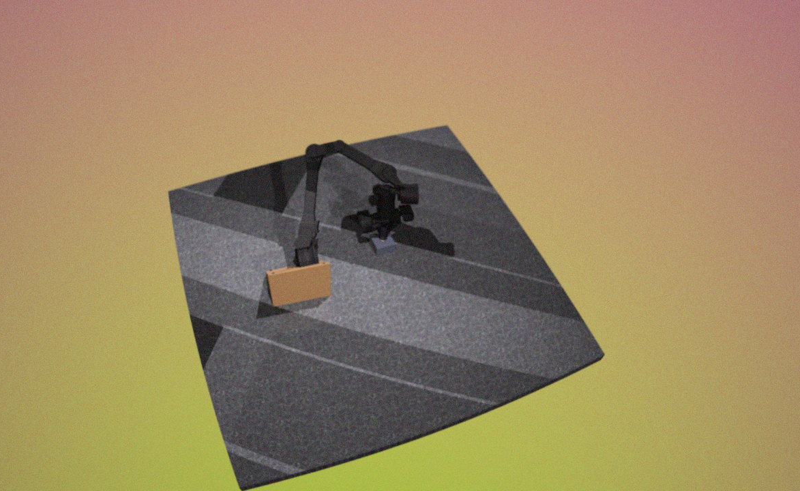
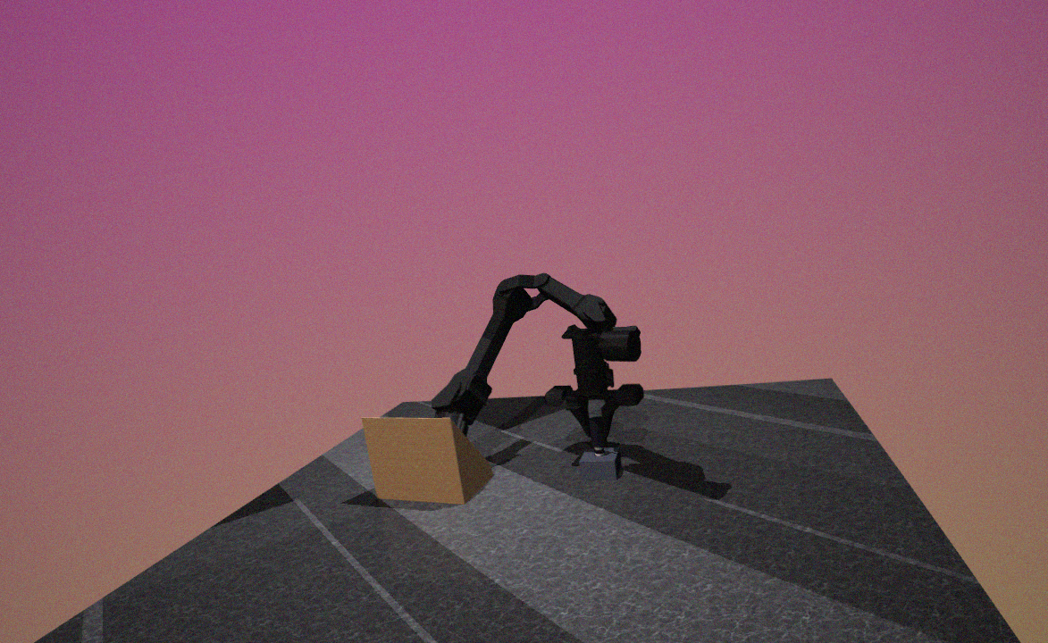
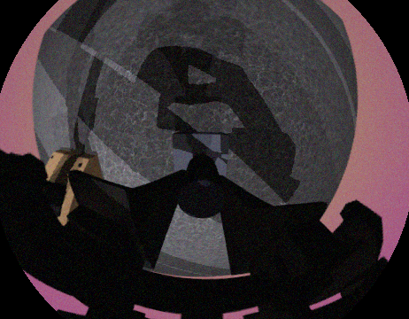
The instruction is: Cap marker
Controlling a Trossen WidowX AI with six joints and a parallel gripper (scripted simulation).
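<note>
The dark marker cap lies 1 cm above my gripper tip. Also, from my gripper tip: grey holder block: 6 cm below.
</note>
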